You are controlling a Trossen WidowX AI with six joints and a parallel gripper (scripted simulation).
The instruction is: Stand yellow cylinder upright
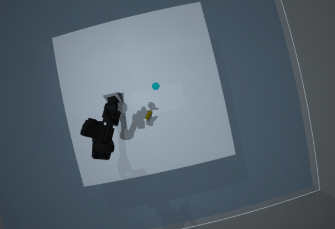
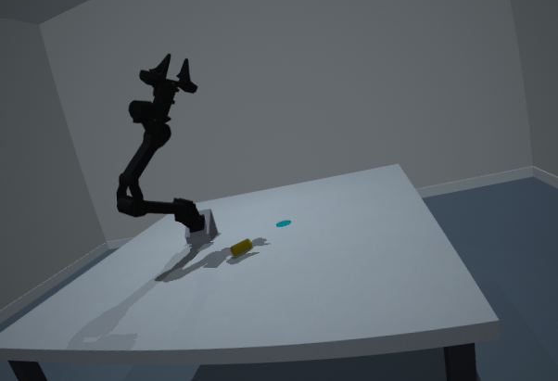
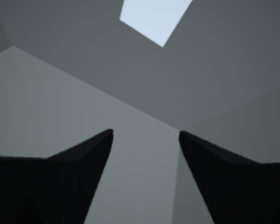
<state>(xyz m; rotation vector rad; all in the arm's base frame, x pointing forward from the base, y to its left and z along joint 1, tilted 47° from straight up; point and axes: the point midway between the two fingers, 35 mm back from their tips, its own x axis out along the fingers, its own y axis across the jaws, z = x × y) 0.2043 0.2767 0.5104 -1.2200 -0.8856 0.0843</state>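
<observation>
Right now the yellow cylinder is 640 mm below my gripper tip and 30 mm ahead of it. From my gripper tip the other things lie so: cyan circle: 660 mm below, 210 mm to the left, 140 mm ahead.
</observation>
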